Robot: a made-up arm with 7 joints.
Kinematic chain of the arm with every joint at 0, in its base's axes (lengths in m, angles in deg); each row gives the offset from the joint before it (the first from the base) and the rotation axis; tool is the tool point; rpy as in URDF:
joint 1: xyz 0 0 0.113 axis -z
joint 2: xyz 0 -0.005 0.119 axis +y
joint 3: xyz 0 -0.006 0.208 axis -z
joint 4: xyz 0 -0.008 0.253 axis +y
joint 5: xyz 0 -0.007 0.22 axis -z
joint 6: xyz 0 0 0.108 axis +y
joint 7: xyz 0 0 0.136 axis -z
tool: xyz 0 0 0 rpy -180 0 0
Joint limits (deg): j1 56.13..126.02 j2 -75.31..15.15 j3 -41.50..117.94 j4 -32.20..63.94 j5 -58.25..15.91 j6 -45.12..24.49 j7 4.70..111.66
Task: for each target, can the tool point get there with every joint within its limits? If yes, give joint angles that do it. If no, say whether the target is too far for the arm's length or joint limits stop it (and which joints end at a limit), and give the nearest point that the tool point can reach.
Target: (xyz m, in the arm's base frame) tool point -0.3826 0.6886 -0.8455
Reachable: no: too far | nearest point -0.3990 0.7182 0.1289 | short by 0.975 m
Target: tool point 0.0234 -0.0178 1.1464
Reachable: yes | joints 62.40 -6.31 -15.95 13.84 -8.30 7.86 55.48
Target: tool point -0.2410 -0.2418 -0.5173
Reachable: no: joint limits stop it (at a limit: joint 1, joint 2, joint 3, joint 4, joint 5, joint 6) | nearest point -0.6740 0.3289 0.1661 | short by 0.990 m
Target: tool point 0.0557 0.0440 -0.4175
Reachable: no: joint limits stop it (at a limit: joint 1, joint 2, joint 3, joint 4, joint 5, joint 6) | nearest point 0.0771 0.7459 0.1661 | short by 0.913 m
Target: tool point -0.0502 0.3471 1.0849
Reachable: yes | joints 87.61 -18.28 -15.41 -10.14 -30.84 6.75 46.27
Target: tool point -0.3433 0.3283 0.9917
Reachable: yes | joints 65.30 -27.45 80.75 27.31 -44.45 -33.50 54.23
